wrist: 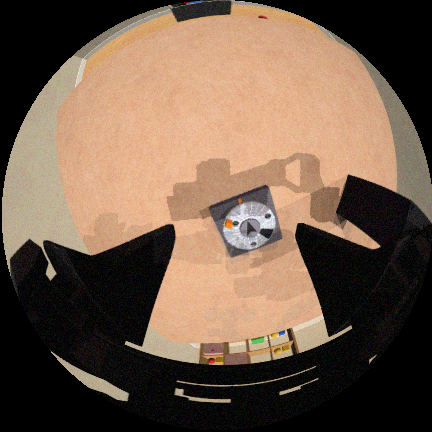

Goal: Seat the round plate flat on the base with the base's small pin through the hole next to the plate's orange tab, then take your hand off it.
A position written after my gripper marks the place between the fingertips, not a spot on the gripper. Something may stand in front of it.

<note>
In view: my gripper point(237, 230), a round plate point(250, 209) and a dark square base point(261, 194).
</note>
